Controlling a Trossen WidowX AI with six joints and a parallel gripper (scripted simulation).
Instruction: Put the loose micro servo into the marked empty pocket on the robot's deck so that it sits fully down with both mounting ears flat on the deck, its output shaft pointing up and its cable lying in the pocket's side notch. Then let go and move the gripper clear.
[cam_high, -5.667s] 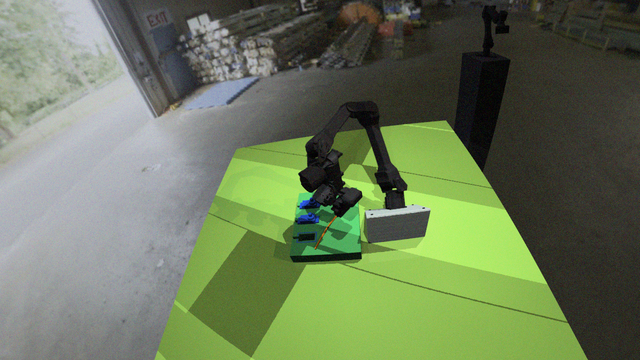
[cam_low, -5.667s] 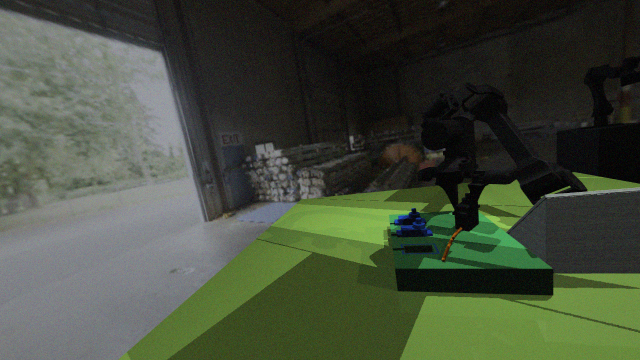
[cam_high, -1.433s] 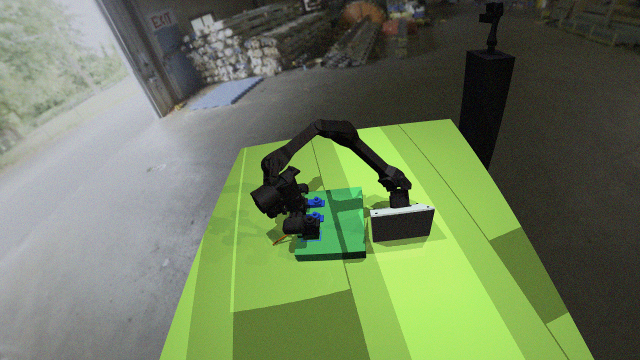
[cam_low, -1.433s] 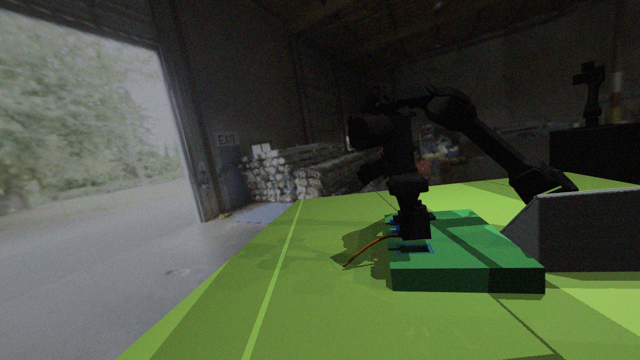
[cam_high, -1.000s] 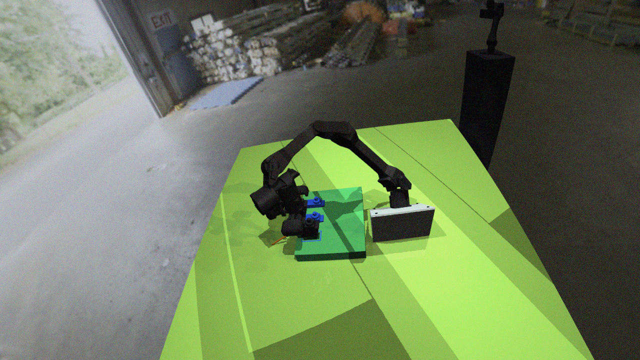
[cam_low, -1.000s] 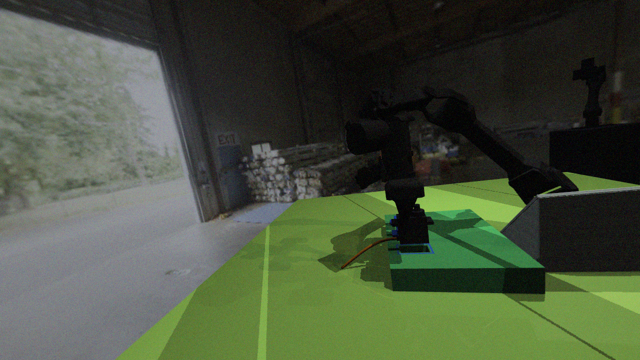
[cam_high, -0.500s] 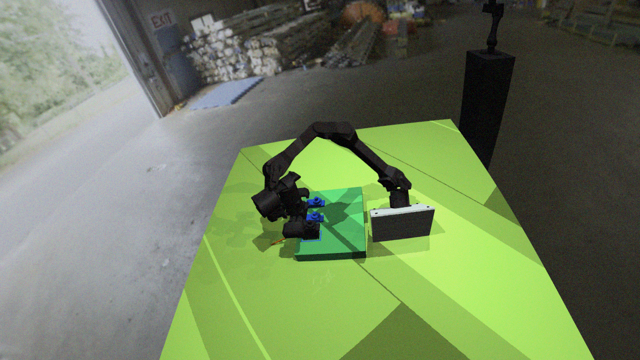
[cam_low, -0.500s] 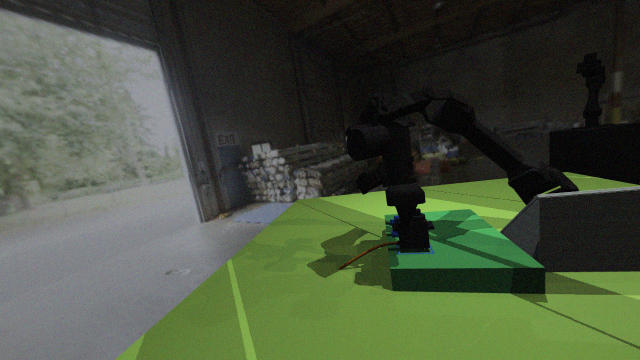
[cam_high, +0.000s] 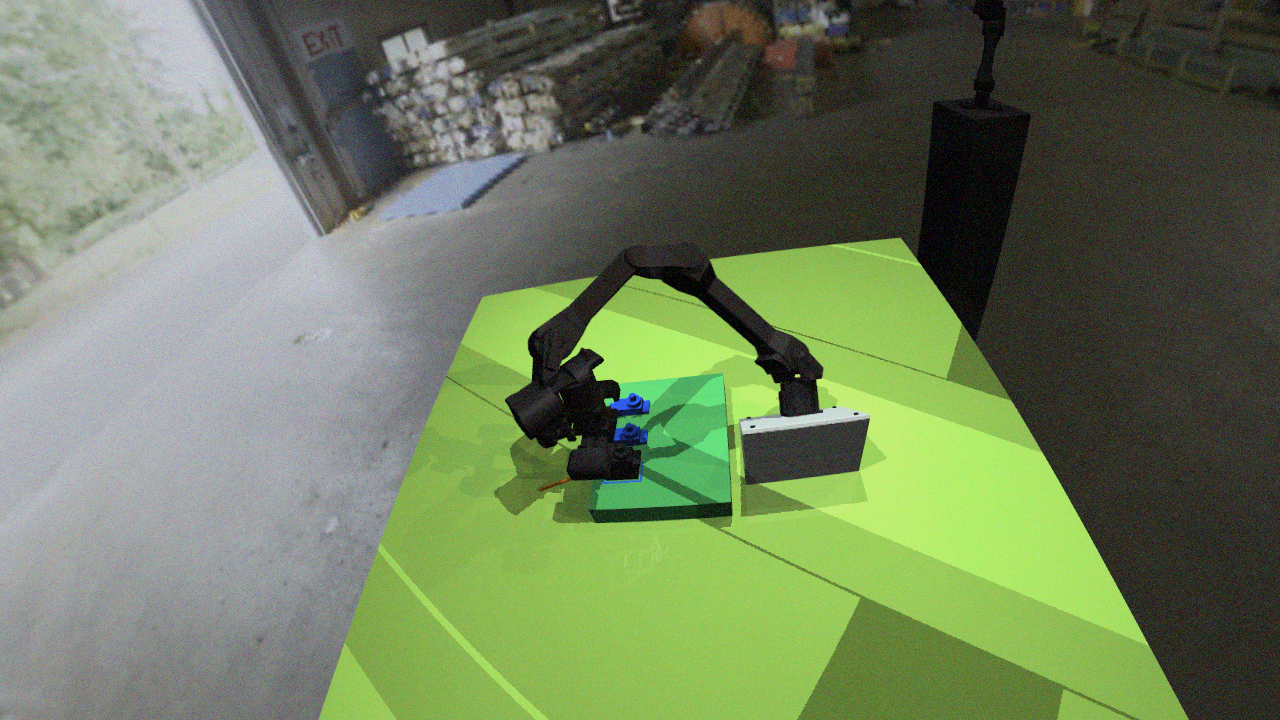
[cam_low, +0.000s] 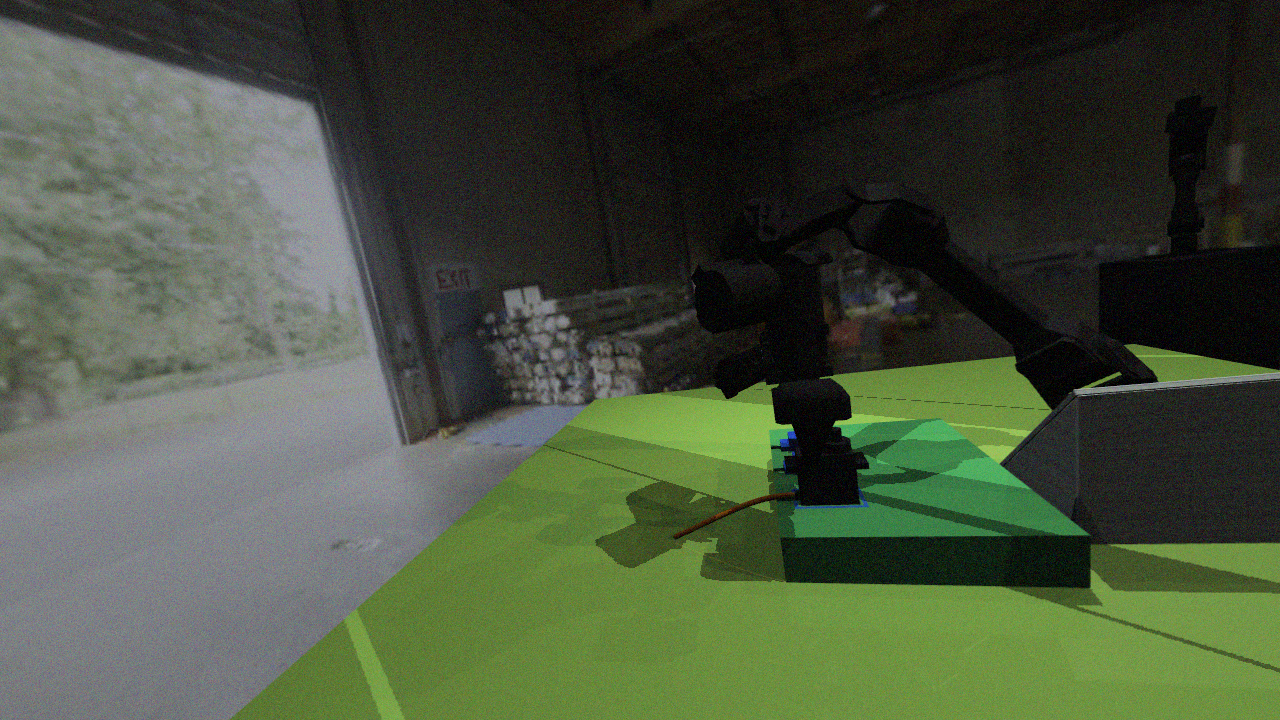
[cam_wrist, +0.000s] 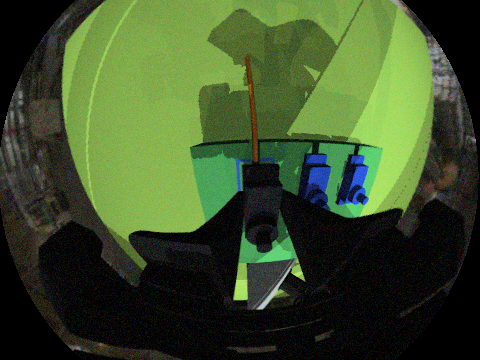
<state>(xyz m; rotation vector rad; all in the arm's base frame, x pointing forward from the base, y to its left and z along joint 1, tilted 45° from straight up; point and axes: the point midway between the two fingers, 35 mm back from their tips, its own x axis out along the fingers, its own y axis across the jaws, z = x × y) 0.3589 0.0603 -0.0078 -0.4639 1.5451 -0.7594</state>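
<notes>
Right now my gripper tip is 130 mm past the green deck, 70 mm above it and 60 mm to the left of it.
</notes>
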